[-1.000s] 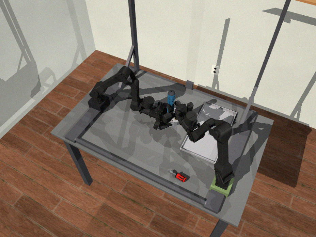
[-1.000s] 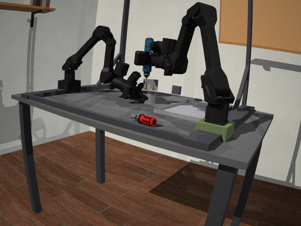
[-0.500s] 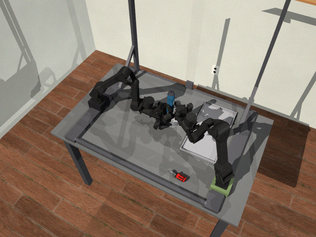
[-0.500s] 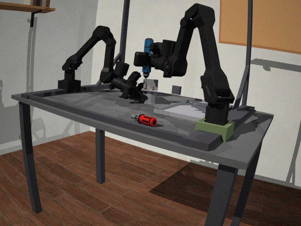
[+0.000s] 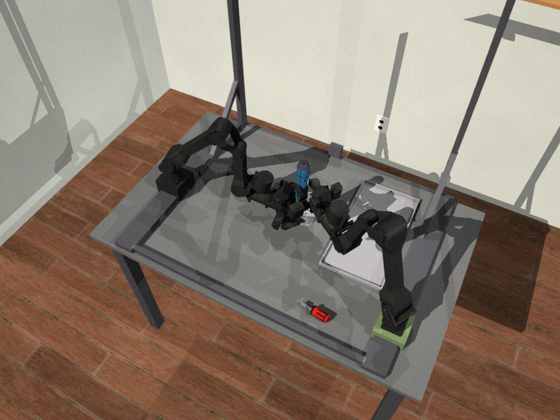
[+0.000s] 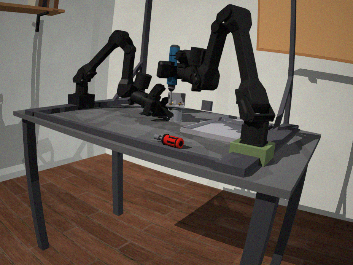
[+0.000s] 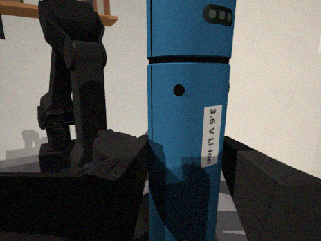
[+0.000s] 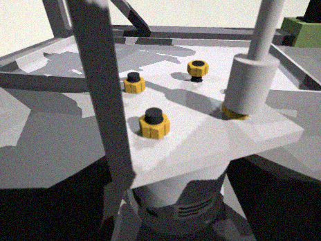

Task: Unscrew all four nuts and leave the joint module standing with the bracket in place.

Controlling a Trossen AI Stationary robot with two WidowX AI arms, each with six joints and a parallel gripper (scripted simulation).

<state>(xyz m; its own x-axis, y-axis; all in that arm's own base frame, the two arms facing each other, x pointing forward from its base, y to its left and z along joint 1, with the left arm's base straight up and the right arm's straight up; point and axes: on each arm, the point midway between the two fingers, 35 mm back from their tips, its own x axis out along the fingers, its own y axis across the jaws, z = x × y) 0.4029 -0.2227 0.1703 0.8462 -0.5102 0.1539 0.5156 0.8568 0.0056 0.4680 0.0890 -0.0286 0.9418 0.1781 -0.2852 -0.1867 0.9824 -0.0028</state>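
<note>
Right now the joint module is 30 mm to the left of my right hand and 10 mm behind it. From my right hand the other things lie so: shallow white tray 250 mm to the left, 110 mm behind, 30 mm below; then white L-shaped bracket 40 mm above, 30 mm to the left, 10 mm behind; then red-handled tool 270 mm to the left, 270 mm ahead, 20 mm below.
</note>
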